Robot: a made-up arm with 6 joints.
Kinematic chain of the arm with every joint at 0, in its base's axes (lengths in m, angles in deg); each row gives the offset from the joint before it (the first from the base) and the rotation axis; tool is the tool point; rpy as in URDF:
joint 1: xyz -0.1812 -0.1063 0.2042 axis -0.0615 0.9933 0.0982
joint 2: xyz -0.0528 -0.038 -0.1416 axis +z
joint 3: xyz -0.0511 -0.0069 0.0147 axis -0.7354 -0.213 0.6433
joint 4: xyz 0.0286 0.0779 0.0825 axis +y
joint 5: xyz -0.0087 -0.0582 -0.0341 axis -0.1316 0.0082 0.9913
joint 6: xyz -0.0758 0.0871 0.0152 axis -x
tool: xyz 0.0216 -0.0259 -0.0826 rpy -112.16 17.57 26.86
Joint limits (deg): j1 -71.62..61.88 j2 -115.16..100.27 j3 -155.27..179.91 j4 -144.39..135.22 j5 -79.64..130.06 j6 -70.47..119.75
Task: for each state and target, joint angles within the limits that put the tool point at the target. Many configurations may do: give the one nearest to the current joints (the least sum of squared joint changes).
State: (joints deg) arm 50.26 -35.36 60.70 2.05 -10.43 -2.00
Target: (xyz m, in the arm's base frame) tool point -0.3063 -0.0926 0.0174
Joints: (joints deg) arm 10.38 -38.68 63.82 -24.29 -3.70 5.39
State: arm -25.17 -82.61 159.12 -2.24 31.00 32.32
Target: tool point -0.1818 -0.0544 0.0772
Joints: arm -37.53 -87.45 157.50 3.09 30.73 45.89
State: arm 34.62 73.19 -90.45 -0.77 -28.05 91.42
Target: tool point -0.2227 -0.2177 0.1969
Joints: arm 42.88 61.80 -79.87 -3.60 -24.61 86.98
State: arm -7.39 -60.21 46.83 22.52 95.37 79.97
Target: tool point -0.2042 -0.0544 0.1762
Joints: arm -8.98 -67.80 58.94 26.06 92.40 100.81
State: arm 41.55 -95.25 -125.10 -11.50 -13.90 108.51
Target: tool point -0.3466 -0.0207 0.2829
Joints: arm 58.19 -107.77 -137.01 2.69 -10.80 119.75
